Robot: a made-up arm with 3 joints. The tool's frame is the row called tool.
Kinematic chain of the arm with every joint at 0, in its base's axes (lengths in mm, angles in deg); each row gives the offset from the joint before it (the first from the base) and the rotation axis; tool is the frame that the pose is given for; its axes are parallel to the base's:
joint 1: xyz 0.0 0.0 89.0 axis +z
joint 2: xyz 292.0 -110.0 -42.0 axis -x
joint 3: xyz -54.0 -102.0 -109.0 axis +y
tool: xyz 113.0 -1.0 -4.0
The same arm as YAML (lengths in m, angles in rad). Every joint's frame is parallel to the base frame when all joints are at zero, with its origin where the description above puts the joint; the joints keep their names.
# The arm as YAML. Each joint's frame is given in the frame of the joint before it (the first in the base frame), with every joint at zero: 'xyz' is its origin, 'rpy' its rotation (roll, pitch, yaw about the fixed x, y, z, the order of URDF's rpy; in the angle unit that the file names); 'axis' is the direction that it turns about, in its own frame. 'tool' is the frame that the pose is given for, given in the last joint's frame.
units:
  length: m
  angle: rad
joints:
  - name: joint 1
    type: revolute
    origin:
      xyz: [0.0, 0.0, 0.089]
      rpy: [0.0, 0.0, 0.0]
    axis: [0.0, 0.0, 1.0]
  - name: joint 2
    type: revolute
    origin:
      xyz: [0.292, -0.11, -0.042]
      rpy: [0.0, 0.0, 0.0]
    axis: [-1.0, 0.0, 0.0]
  - name: joint 3
    type: revolute
    origin:
      xyz: [-0.054, -0.102, -0.109]
      rpy: [0.0, 0.0, 0.0]
    axis: [0.0, 1.0, 0.0]
tool:
  origin:
    xyz: [0.113, -0.001, -0.004]
    rpy: [0.0, 0.0, 0.0]

